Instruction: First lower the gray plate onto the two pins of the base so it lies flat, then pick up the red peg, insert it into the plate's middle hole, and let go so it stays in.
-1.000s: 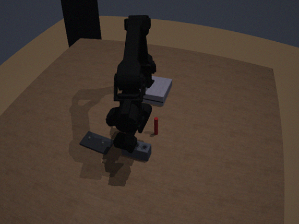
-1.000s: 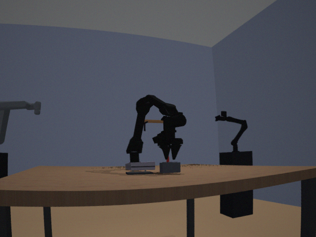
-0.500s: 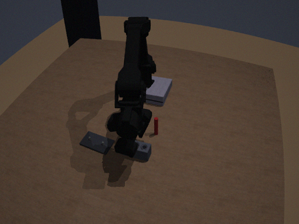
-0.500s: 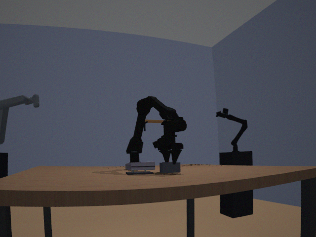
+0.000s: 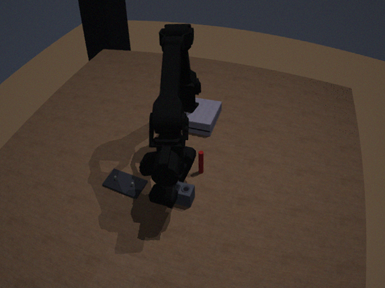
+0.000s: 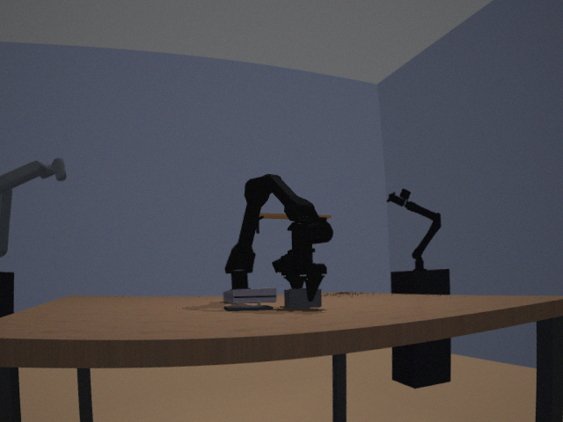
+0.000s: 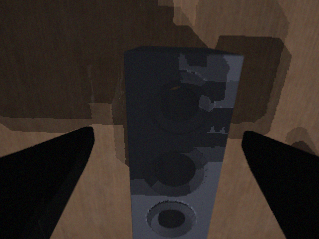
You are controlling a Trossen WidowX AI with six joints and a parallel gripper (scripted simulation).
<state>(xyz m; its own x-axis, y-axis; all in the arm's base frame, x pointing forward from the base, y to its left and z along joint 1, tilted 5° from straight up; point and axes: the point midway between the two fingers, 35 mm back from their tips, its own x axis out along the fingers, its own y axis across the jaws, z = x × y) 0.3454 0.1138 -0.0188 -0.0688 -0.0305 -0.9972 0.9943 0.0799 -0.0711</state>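
My gripper tip is 16 cm to the left of the dark base, 1 cm short of it and 1 cm above it. Round my gripper tip: red peg: 12 cm behind, 3 cm to the left, 2 cm above; gray plate: 2 cm above.
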